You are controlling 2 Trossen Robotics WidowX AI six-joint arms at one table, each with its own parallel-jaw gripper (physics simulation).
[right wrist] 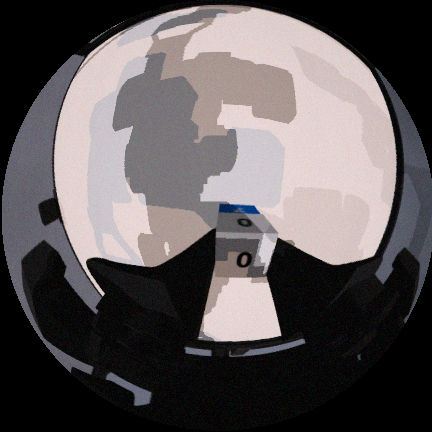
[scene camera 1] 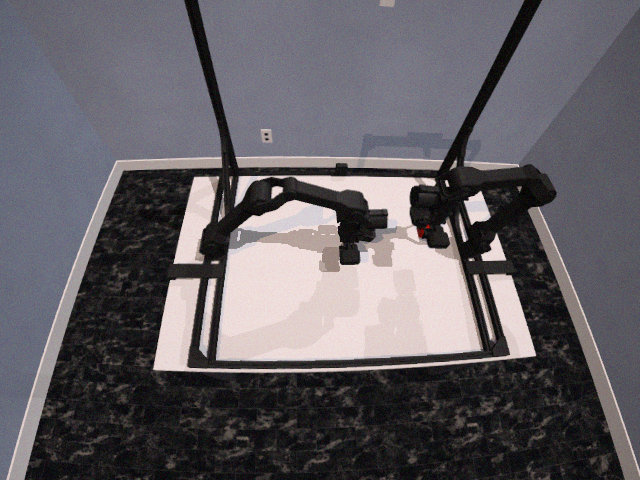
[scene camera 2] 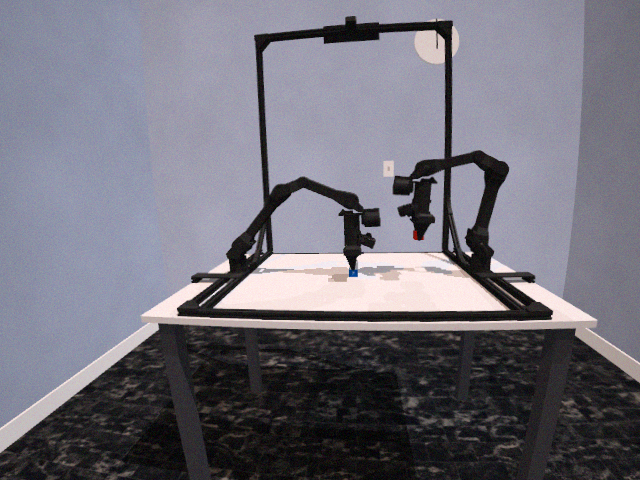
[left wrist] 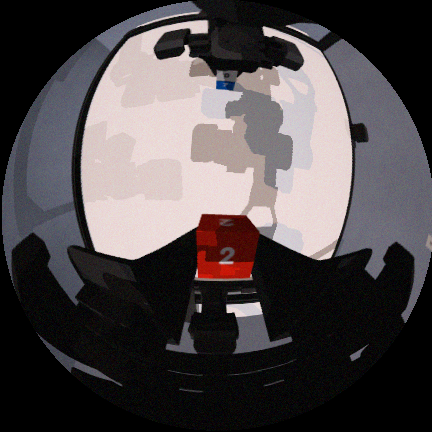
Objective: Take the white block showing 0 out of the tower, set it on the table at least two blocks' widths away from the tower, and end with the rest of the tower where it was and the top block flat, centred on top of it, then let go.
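Seen in the pictures: left gripper, fingertip midpoint: (scene camera 1: pixel 422 233) (scene camera 2: pixel 418 239) (left wrist: pixel 222 232); right gripper, fingertip midpoint: (right wrist: pixel 237 234) (scene camera 1: pixel 345 249) (scene camera 2: pixel 353 268) (left wrist: pixel 225 74); left arm's base, origin of the base link: (scene camera 1: pixel 470 250) (scene camera 2: pixel 480 270) (left wrist: pixel 213 295); right arm's base, origin of the base link: (right wrist: pixel 220 348) (scene camera 1: pixel 215 251) (scene camera 2: pixel 238 271).
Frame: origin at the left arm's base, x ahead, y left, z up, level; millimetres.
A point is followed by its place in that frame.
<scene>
The white block showing 0 (left wrist: pixel 227 76) {x 450, y -6, z 22 mm} (right wrist: pixel 244 256) {x 465, y -4, z 39 mm} sits upright on the blue block (scene camera 2: pixel 353 273) {x 467, y 12, z -5 mm} (left wrist: pixel 225 85) {x 452, y -5, z -7 mm} (right wrist: pixel 239 208) {x 452, y -3, z -6 mm}, which stands on the table. My right gripper (scene camera 2: pixel 353 267) {x 468, y -4, z 8 mm} (right wrist: pixel 237 234) {x 468, y -4, z 8 mm} points down from above and is shut on the white block, one finger on each side. My left gripper (scene camera 2: pixel 419 235) {x 232, y -1, z 117 mm} (left wrist: pixel 222 232) {x 232, y -1, z 117 mm} is shut on the red block showing 2 (scene camera 1: pixel 422 231) {x 243, y 10, z 148 mm} (scene camera 2: pixel 415 235) {x 245, y 14, z 135 mm} (left wrist: pixel 227 246) {x 238, y -1, z 148 mm} and holds it in the air, to the right of the tower in both scene views. The tower is hidden behind my right gripper in scene camera 1.
The white table (scene camera 1: pixel 289 310) {x 658, y 201, z -19 mm} (scene camera 2: pixel 289 297) {x 665, y 220, z -19 mm} is bordered by a black frame (scene camera 1: pixel 351 360) {x 474, y 363, z 1 mm} (scene camera 2: pixel 361 314) {x 445, y 379, z 0 mm}, with tall posts (scene camera 1: pixel 209 72) {x 880, y -341, z 449 mm} (scene camera 2: pixel 262 129) {x 883, y -340, z 588 mm} rising at its far side. Arm shadows lie across the table around the tower.
</scene>
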